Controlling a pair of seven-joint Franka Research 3 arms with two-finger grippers.
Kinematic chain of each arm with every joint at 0, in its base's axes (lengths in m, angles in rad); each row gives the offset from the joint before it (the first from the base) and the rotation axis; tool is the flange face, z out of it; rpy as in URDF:
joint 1: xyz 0 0 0.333 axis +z
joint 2: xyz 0 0 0 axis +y
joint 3: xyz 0 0 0.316 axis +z
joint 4: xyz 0.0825 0 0 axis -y
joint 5: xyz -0.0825 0 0.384 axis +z
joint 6: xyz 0 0 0 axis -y
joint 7: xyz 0.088 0 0 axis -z
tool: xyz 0 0 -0.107 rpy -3.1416 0 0
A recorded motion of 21 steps. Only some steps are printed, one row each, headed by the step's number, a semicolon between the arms.
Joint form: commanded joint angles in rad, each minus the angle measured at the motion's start. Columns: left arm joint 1, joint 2, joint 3, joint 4, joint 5, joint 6, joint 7; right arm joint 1, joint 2, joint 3, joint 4, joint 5, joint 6, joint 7.
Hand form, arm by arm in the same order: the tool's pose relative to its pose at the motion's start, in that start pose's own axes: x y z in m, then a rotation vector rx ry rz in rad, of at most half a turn. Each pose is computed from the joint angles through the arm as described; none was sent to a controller.
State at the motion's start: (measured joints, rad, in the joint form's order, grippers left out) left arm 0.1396 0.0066 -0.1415 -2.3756 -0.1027 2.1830 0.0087; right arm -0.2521 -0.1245 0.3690 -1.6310 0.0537 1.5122 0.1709
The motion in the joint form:
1: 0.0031 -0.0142 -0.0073 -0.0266 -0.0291 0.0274 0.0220; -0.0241 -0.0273 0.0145 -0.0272 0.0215 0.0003 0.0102
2: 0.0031 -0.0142 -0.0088 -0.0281 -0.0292 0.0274 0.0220; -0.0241 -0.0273 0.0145 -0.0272 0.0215 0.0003 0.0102
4: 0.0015 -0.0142 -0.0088 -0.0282 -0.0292 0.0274 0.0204; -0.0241 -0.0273 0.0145 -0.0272 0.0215 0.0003 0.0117
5: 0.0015 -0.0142 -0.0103 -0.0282 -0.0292 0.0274 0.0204; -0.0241 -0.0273 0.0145 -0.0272 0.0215 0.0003 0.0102
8: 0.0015 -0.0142 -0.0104 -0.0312 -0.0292 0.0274 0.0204; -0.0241 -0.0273 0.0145 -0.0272 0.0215 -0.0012 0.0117
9: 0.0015 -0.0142 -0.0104 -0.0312 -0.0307 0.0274 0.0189; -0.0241 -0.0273 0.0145 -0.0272 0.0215 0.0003 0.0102
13: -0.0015 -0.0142 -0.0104 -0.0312 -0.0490 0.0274 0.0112; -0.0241 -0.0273 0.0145 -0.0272 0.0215 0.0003 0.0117
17: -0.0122 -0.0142 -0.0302 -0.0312 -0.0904 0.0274 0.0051; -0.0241 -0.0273 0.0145 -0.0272 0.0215 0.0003 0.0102
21: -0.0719 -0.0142 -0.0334 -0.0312 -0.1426 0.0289 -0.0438; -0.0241 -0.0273 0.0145 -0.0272 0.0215 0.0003 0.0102
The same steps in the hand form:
1: -0.0050 0.0020 0.0031 -0.0196 0.0152 0.0075; -0.0077 0.0007 0.0004 0.0092 -0.0037 0.0201
2: -0.0055 0.0026 0.0038 -0.0193 0.0135 0.0087; -0.0077 0.0007 0.0004 0.0092 -0.0037 0.0201
4: -0.0055 0.0034 0.0039 -0.0190 0.0133 0.0087; -0.0077 0.0007 0.0004 0.0092 -0.0037 0.0216
5: -0.0056 0.0040 0.0040 -0.0187 0.0132 0.0102; -0.0077 0.0007 0.0004 0.0092 -0.0037 0.0201
8: -0.0064 0.0039 0.0053 -0.0185 0.0102 0.0100; -0.0079 0.0007 0.0005 0.0089 -0.0052 0.0216
9: -0.0064 0.0040 0.0053 -0.0197 0.0102 0.0076; -0.0077 0.0007 0.0004 0.0092 -0.0037 0.0201
13: -0.0065 0.0060 0.0054 -0.0339 0.0100 -0.0080; -0.0077 0.0007 0.0004 0.0092 -0.0037 0.0216
17: -0.0077 0.0215 0.0067 -0.0612 0.0071 -0.0090; -0.0077 0.0007 0.0004 0.0092 -0.0037 0.0201
21: -0.0115 0.0522 0.0094 -0.0906 -0.0014 -0.0277; -0.0077 0.0007 0.0004 0.0092 -0.0037 0.0201

